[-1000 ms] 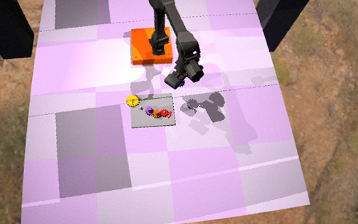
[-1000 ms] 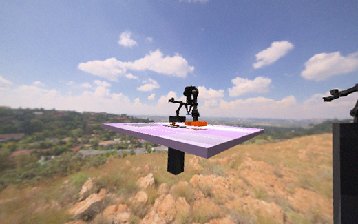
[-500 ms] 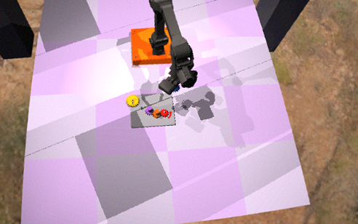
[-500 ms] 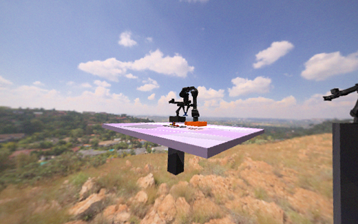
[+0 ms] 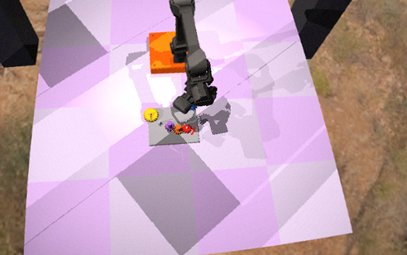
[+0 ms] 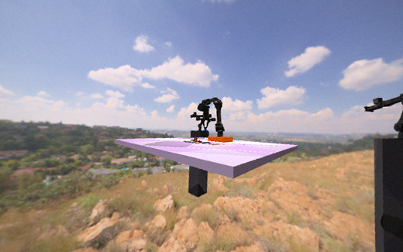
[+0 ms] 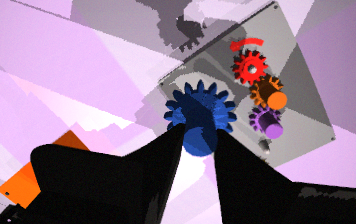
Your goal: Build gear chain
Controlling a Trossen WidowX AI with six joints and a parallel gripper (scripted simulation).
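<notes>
The purple gear lies 11 cm below my gripper tip, 9 cm to the right of it and 5 cm ahead of it. Also, from my gripper tip: orange gear: 11 cm below, 6 cm to the right, 6 cm ahead; red gear: 12 cm below, 6 cm ahead, 2 cm to the right; blue gear: 1 cm below.
</notes>
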